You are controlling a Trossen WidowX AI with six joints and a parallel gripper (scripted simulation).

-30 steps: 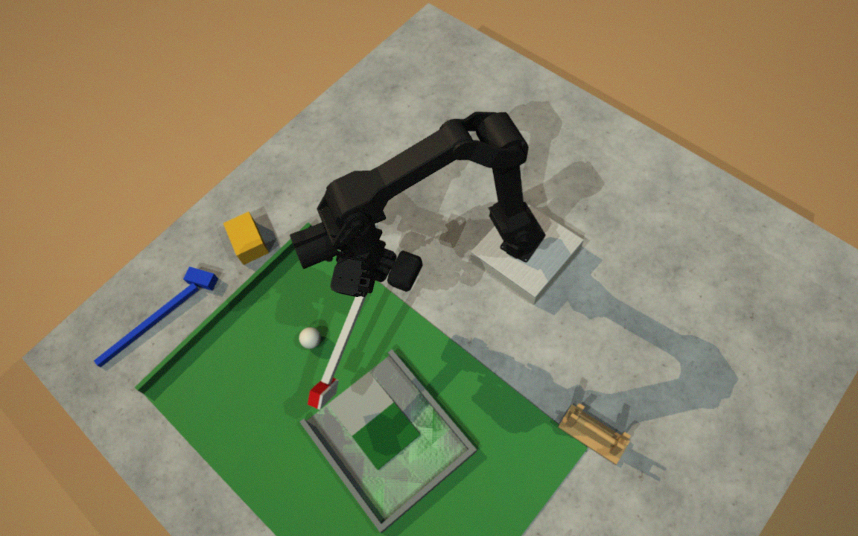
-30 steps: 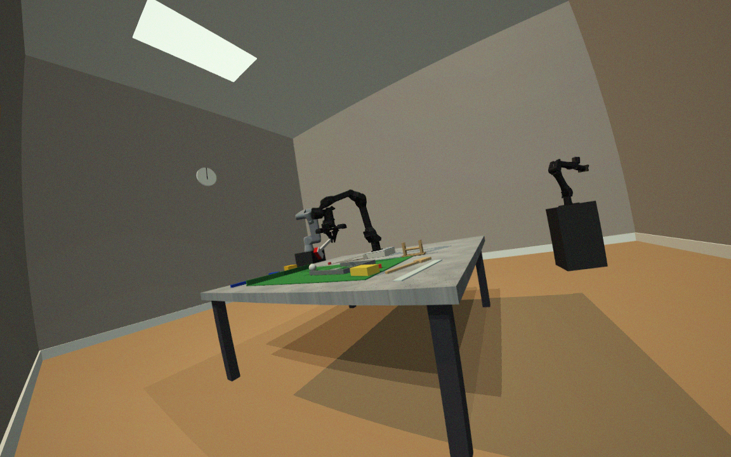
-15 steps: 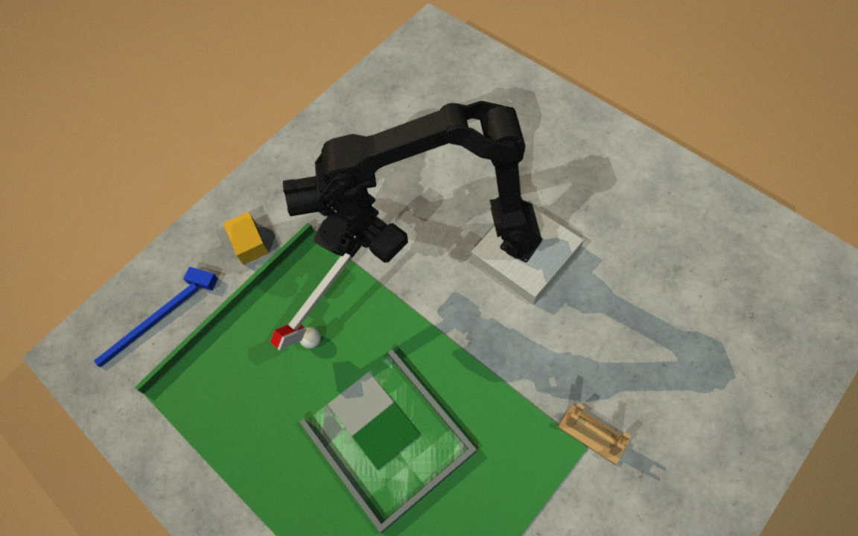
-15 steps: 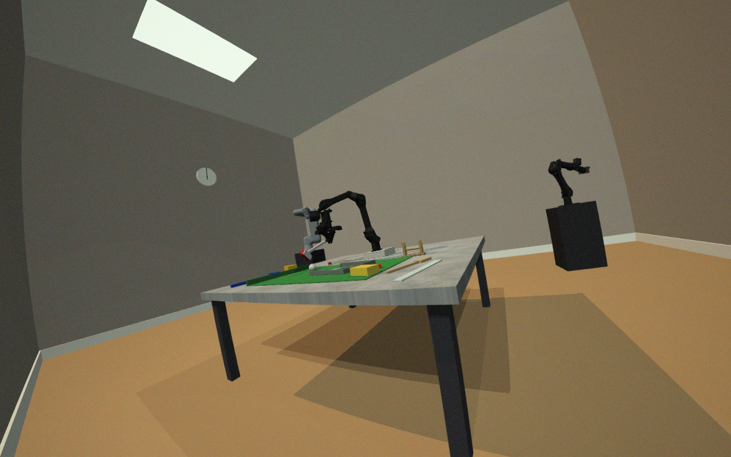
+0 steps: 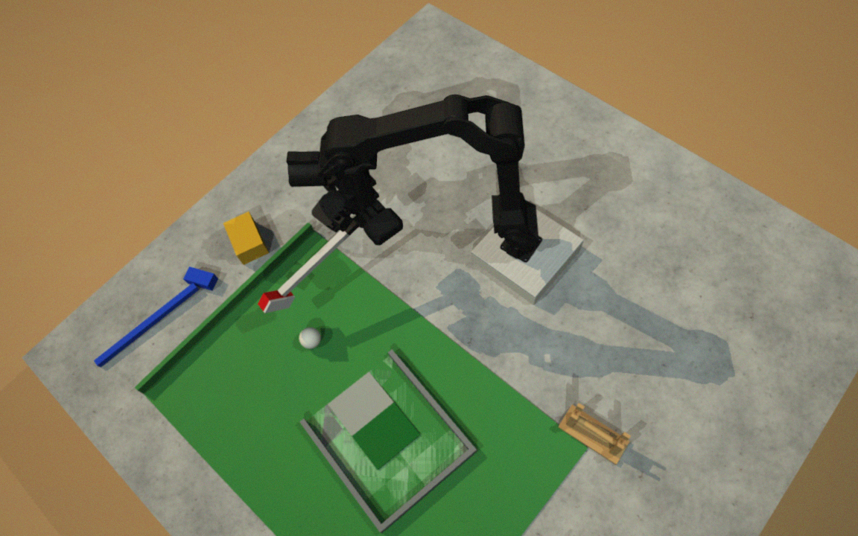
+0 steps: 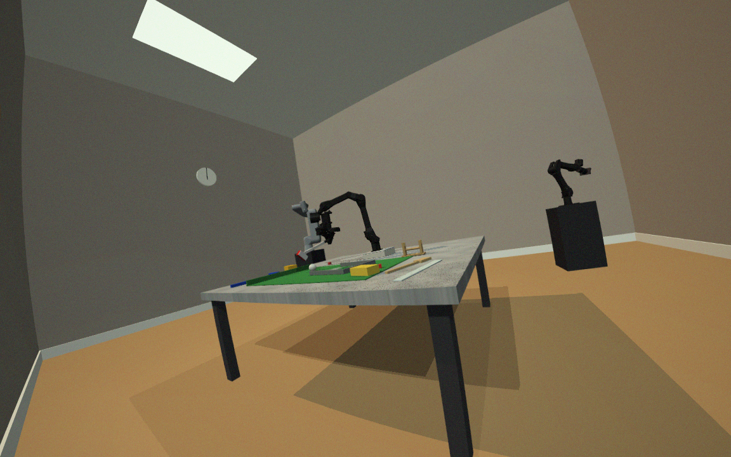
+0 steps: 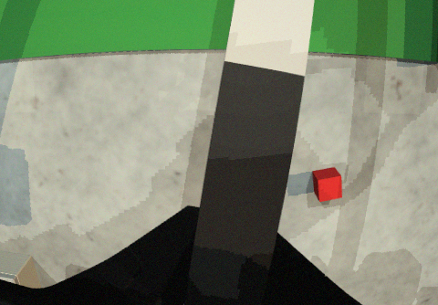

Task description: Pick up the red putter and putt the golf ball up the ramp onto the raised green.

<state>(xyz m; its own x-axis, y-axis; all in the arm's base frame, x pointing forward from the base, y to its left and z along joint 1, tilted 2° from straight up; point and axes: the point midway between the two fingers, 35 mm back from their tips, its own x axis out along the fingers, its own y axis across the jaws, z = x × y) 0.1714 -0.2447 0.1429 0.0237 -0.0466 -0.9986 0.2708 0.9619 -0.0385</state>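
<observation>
Right now my gripper tip is 110 mm short of the red putter and 30 mm to the left of it. From my gripper tip the other things lie so: white golf ball: 230 mm ahead, 110 mm below, 10 mm to the left; then yellow block: 260 mm to the right, 130 mm ahead, 120 mm below; then dark green rail: 260 mm ahead, 180 mm to the right, 120 mm below.
</observation>
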